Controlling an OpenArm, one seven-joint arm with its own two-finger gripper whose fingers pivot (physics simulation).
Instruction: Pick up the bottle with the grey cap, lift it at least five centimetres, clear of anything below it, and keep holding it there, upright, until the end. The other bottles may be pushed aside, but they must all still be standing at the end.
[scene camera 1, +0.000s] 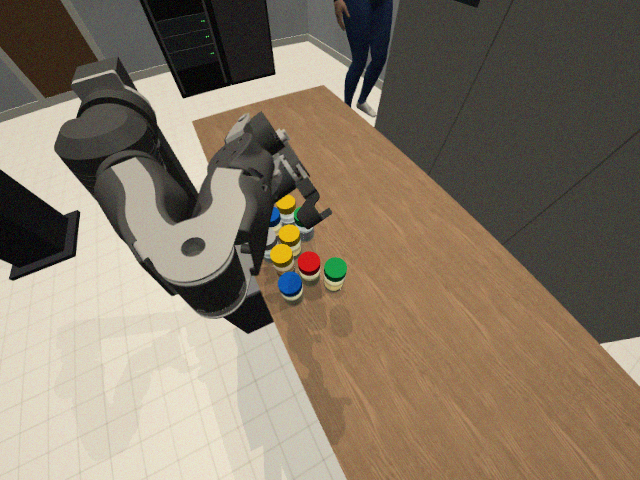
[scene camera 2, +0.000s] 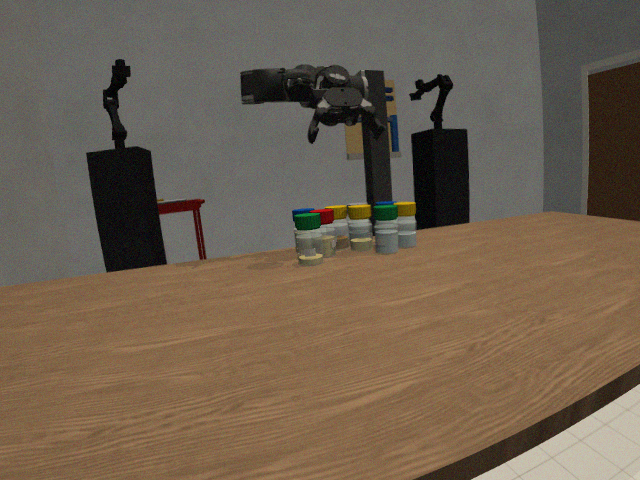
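The grey-capped bottle (scene camera 1: 269, 238) stands on the table, half hidden by the arm in scene camera 1. In scene camera 2 a sliver of its grey cap (scene camera 2: 356, 204) shows behind a yellow-capped bottle (scene camera 2: 360, 227) (scene camera 1: 289, 236). My gripper (scene camera 2: 345, 133) is open and empty, high above the bottles, with its fingers spread and pointing down. One finger (scene camera 1: 309, 210) shows in scene camera 1, in front of the rear green-capped bottle; the other is hidden there by the arm.
Around it stand a yellow-capped bottle (scene camera 1: 281, 255), a red one (scene camera 1: 309, 264) (scene camera 2: 324, 215), a front green one (scene camera 1: 335, 269) (scene camera 2: 308, 221), a blue one (scene camera 1: 290, 284), a rear yellow one (scene camera 1: 285, 203) (scene camera 2: 405, 208), a rear green one (scene camera 2: 385, 212) and a rear blue one (scene camera 1: 275, 217). The table (scene camera 1: 413, 310) (scene camera 2: 310, 361) extends beyond them.
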